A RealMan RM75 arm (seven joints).
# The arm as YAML. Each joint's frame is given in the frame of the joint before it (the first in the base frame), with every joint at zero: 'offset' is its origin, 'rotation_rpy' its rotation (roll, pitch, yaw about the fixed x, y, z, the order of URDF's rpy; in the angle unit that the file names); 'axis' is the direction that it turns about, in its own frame. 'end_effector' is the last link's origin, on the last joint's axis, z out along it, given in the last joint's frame.
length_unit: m
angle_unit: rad
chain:
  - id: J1
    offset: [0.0, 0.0, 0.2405]
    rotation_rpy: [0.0, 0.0, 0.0]
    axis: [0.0, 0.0, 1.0]
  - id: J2
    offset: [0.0, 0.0, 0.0]
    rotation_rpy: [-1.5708, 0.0, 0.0]
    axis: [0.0, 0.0, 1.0]
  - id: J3
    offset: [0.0, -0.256, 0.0]
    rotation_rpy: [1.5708, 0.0, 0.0]
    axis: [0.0, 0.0, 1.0]
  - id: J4
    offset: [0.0, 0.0, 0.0]
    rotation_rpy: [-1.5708, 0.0, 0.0]
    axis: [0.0, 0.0, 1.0]
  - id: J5
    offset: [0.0, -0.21, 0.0]
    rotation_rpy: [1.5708, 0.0, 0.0]
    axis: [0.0, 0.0, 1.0]
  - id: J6
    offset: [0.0, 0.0, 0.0]
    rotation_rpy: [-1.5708, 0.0, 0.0]
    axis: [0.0, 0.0, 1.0]
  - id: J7
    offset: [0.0, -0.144, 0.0]
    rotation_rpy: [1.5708, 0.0, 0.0]
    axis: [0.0, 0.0, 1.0]
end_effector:
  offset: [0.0, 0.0, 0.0]
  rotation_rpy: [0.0, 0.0, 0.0]
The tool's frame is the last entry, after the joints.
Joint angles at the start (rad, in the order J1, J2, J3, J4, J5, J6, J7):
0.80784 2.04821 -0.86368 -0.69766 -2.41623 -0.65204 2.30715
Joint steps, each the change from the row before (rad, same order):
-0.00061 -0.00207 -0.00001 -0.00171 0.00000 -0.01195 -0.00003
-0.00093 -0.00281 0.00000 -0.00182 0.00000 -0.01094 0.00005
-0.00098 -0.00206 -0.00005 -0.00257 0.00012 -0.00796 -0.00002
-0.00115 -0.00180 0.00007 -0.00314 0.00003 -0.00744 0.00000
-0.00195 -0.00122 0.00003 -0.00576 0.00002 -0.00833 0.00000
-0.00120 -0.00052 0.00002 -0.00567 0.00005 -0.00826 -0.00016
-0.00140 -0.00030 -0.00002 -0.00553 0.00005 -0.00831 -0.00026
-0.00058 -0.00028 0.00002 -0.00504 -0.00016 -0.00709 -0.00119
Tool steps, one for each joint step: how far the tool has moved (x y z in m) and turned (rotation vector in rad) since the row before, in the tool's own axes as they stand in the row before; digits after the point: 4 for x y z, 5 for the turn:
0.0003 0.0001 -0.0006 -0.00643 0.00613 -0.00116
0.0001 -0.0004 -0.0007 -0.00485 0.00529 -0.00121
-0.0002 -0.0004 -0.0007 -0.00316 0.00289 -0.00123
-0.0002 -0.0004 -0.0007 -0.00271 0.00224 -0.00122
-0.0004 -0.0004 -0.0010 -0.00290 0.00125 -0.00167
-0.0006 0.0002 -0.0008 -0.00386 0.00108 -0.00200
-0.0004 0.0002 -0.0007 -0.00401 0.00146 -0.00188
-0.0007 0.0003 -0.0006 -0.00354 0.00068 -0.00324

